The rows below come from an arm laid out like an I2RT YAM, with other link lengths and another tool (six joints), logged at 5 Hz.
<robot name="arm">
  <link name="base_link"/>
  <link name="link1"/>
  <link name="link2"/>
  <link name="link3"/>
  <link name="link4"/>
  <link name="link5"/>
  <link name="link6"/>
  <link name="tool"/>
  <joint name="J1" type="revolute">
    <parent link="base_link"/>
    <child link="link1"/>
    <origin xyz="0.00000 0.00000 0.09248"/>
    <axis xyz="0 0 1"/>
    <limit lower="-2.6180" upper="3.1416"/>
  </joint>
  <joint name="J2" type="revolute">
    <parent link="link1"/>
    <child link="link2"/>
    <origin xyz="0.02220 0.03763 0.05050"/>
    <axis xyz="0 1 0"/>
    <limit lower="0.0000" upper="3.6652"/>
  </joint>
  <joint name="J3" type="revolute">
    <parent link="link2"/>
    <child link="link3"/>
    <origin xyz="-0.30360 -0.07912 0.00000"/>
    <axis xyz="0 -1 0"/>
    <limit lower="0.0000" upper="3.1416"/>
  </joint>
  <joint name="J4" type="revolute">
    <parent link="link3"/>
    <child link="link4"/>
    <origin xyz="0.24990 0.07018 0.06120"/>
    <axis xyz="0 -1 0"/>
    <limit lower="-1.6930" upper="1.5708"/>
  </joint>
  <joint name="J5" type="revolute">
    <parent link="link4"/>
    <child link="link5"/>
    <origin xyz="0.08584 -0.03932 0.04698"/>
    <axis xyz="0 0 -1"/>
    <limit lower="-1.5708" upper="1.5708"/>
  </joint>
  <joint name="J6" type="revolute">
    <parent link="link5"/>
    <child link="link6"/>
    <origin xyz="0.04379 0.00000 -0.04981"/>
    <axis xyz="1 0 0"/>
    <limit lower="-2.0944" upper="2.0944"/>
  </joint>
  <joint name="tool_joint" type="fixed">
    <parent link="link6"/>
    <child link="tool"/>
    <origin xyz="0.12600 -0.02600 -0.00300" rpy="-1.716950 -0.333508 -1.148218"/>
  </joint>
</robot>
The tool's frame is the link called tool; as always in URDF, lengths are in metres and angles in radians.
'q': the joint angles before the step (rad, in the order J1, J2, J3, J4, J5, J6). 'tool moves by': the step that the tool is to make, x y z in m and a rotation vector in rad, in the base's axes. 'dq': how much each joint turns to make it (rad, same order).
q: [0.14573 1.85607 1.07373 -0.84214 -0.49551 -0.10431]
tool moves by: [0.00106 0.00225 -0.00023 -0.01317 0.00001 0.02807]
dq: [0.01377 0.01078 0.01691 -0.01532 0.01383 -0.01530]
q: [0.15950 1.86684 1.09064 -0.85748 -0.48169 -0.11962]
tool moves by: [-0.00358 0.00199 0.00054 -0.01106 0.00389 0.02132]
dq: [0.01378 -0.00305 0.00007 -0.01231 0.01075 -0.00769]
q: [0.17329 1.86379 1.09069 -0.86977 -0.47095 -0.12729]
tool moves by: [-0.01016 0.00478 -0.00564 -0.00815 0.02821 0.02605]
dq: [0.02302 0.00921 -0.01529 -0.00613 0.00308 -0.00311]
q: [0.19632 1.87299 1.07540 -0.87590 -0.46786 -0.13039]
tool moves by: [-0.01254 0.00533 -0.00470 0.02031 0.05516 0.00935]
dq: [0.00923 0.01987 -0.00930 -0.02298 -0.03064 -0.00462]
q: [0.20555 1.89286 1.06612 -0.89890 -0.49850 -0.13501]
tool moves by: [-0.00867 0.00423 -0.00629 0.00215 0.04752 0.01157]
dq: [0.01377 0.02921 0.00002 -0.01680 -0.01232 0.00003]
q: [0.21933 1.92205 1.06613 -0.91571 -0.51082 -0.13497]
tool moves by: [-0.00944 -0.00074 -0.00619 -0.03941 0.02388 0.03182]
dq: [0.02454 0.01224 -0.01078 -0.00929 0.03367 -0.00004]
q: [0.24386 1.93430 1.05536 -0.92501 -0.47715 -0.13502]
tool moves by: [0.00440 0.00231 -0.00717 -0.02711 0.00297 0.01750]
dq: [0.01843 0.03377 0.02147 0.00607 0.02458 0.00768]
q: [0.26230 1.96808 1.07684 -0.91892 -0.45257 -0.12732]
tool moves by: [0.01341 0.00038 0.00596 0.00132 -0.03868 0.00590]
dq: [-0.00455 -0.00455 0.03373 -0.00452 0.01076 -0.00918]
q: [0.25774 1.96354 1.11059 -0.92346 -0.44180 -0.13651]
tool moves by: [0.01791 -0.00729 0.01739 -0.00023 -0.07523 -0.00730]
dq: [-0.02606 -0.04446 0.03215 -0.01070 0.02139 -0.01683]
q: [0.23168 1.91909 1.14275 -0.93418 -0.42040 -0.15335]
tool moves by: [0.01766 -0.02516 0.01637 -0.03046 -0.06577 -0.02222]
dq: [-0.06437 -0.03533 0.03681 -0.02909 0.04756 -0.03985]
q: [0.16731 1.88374 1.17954 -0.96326 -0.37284 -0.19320]
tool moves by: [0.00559 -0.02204 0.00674 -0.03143 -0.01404 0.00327]
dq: [-0.05073 -0.00461 0.02765 -0.04140 0.03840 -0.05369]
